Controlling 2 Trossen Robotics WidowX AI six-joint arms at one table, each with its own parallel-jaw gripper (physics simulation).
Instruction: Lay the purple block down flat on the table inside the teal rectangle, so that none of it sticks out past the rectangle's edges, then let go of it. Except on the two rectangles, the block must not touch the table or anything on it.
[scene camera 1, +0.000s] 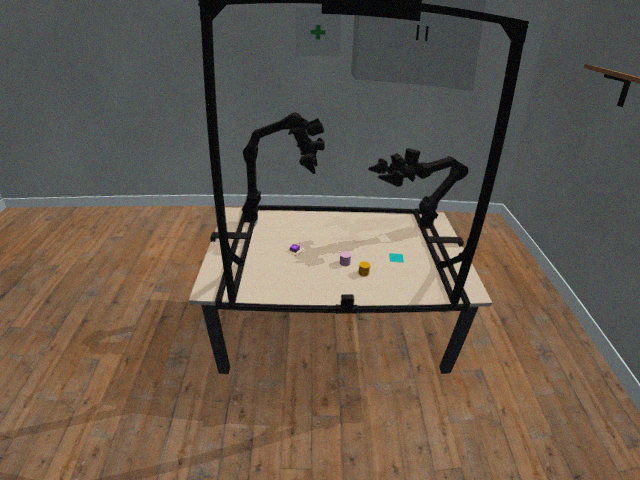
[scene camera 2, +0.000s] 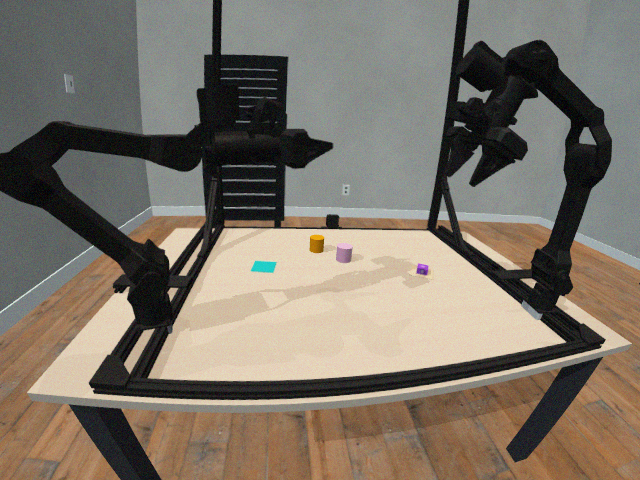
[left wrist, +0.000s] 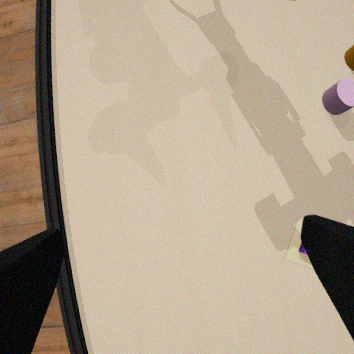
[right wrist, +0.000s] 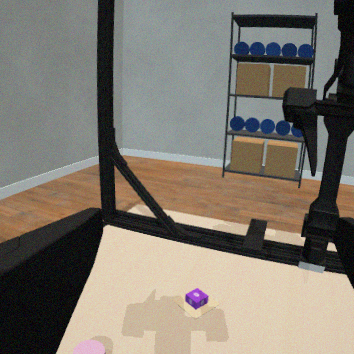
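My left gripper (scene camera 2: 458, 180) is open and holds nothing, and I see it in the left wrist view too (left wrist: 183, 235). My right gripper (scene camera 2: 321, 144) is open as well and holds nothing. Scene camera 1 shows my right gripper (scene camera 1: 373, 172), as does the right wrist view (right wrist: 222, 225).
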